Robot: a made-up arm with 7 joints. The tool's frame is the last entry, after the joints. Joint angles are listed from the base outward.
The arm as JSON. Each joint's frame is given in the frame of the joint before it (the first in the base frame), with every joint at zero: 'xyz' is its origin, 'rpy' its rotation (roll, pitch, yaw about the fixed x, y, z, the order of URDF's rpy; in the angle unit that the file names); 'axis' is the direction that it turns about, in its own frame. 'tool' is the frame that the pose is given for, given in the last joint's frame.
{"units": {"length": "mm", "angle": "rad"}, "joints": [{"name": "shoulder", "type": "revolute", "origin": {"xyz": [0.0, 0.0, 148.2], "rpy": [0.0, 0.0, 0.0]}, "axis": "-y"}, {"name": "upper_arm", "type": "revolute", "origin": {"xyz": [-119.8, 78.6, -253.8], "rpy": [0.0, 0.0, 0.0]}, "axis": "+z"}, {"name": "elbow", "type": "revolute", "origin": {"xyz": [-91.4, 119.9, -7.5], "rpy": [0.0, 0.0, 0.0]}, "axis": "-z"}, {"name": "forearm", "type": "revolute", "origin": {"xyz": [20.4, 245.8, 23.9], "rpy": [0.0, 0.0, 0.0]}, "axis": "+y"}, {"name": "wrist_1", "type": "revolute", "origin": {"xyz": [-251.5, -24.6, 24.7], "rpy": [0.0, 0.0, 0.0]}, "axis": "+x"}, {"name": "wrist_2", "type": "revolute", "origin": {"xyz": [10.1, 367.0, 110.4], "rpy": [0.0, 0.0, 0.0]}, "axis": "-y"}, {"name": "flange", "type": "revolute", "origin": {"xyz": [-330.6, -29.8, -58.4], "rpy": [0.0, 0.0, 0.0]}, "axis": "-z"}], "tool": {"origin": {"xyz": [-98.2, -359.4, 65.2], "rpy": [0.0, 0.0, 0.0]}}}
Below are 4 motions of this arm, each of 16 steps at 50 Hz.
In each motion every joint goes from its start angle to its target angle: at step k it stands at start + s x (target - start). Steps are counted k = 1, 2, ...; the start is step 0. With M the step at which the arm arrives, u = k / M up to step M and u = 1 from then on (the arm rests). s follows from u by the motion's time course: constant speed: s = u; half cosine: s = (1 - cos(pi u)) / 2; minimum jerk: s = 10 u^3 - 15 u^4 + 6 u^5.
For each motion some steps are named. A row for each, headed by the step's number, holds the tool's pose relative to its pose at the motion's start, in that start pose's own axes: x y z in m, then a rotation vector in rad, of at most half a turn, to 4 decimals.
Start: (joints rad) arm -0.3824 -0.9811 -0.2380 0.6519 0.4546 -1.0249 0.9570
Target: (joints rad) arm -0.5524 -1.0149 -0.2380 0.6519 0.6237 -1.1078 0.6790
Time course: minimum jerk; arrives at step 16
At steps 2, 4, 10, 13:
2: 0.0018 -0.0006 0.0024 -0.0004 0.0037 0.0046
4: 0.0118 -0.0039 0.0151 -0.0022 0.0237 0.0299
10: 0.0904 -0.0209 0.0898 0.0051 0.1636 0.2099
13: 0.1214 -0.0243 0.1100 0.0162 0.2129 0.2756

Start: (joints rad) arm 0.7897 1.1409 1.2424 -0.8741 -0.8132 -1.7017 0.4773
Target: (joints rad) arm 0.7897 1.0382 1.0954 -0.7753 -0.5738 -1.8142 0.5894
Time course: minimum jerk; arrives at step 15
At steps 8, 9, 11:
8: 0.0135 -0.1004 0.0514 -0.1098 0.0449 0.0802
9: 0.0181 -0.1203 0.0641 -0.1346 0.0538 0.0968
11: 0.0267 -0.1514 0.0858 -0.1759 0.0678 0.1233

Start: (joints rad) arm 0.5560 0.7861 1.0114 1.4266 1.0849 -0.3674 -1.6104
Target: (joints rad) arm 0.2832 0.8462 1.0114 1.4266 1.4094 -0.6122 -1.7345
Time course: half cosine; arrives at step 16
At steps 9, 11, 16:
9: -0.0012 -0.0004 0.0389 0.1639 -0.2195 -0.0044
11: -0.0028 0.0000 0.0516 0.2044 -0.2904 -0.0014
16: -0.0058 0.0011 0.0677 0.2482 -0.3801 0.0051

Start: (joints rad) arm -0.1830 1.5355 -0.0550 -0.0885 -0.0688 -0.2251 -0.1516
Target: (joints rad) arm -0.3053 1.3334 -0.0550 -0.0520 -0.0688 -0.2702 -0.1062
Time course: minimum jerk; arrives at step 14
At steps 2, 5, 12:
2: 0.0015 0.0031 0.0026 0.0037 0.0016 -0.0053
5: 0.0164 0.0323 0.0286 0.0400 0.0182 -0.0553
12: 0.0729 0.1146 0.1266 0.1633 0.0825 -0.2140

